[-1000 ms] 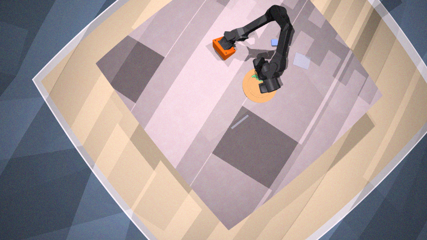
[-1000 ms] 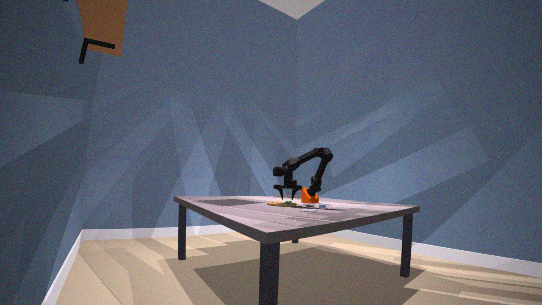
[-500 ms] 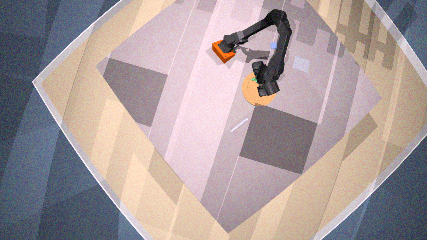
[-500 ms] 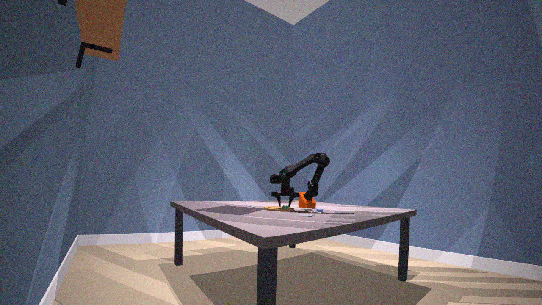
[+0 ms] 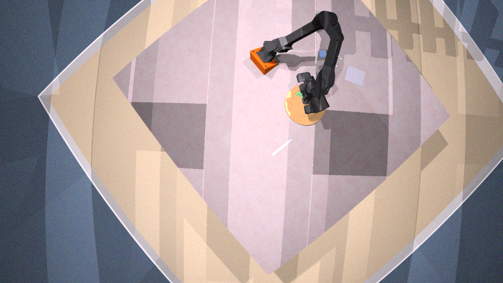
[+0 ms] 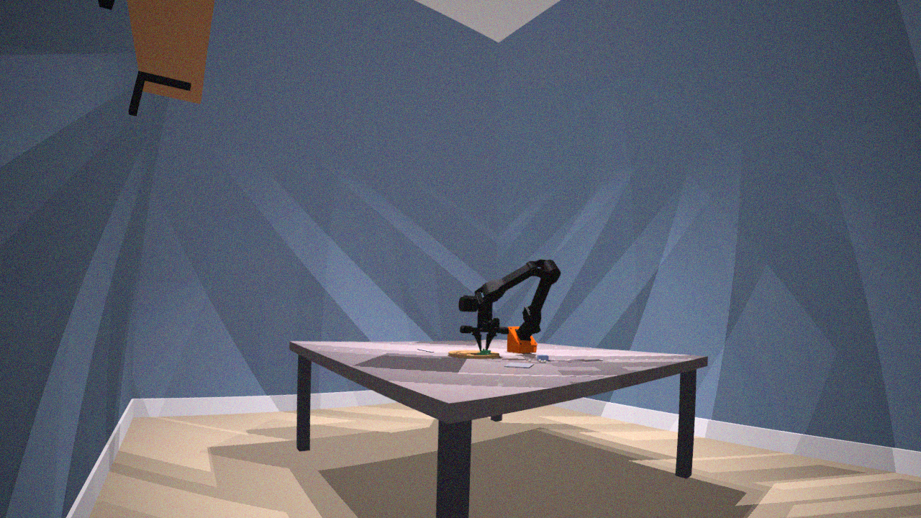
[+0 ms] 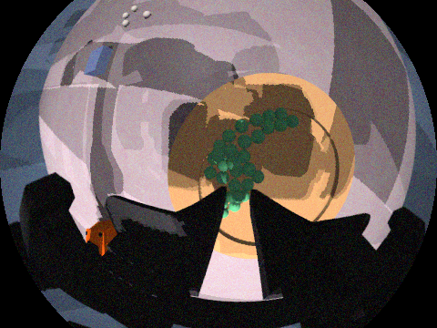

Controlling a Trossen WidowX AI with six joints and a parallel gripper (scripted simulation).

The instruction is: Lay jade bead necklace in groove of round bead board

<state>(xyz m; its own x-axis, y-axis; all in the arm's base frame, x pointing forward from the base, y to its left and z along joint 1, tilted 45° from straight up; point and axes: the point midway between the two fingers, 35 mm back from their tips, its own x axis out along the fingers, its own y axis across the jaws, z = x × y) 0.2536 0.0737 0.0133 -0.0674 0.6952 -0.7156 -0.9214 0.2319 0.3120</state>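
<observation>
Right now the round tan bead board is 4 cm ahead of my gripper tip, 2 cm to the right of it and 1 cm below it. The rest, counted from my gripper tip: white strip (14 cm ahead, 23 cm to the right, 1 cm below); pale square sheet (6 cm ahead, 29 cm to the left, 2 cm below); blue cube (12 cm behind, 21 cm to the left, 1 cm below).
</observation>
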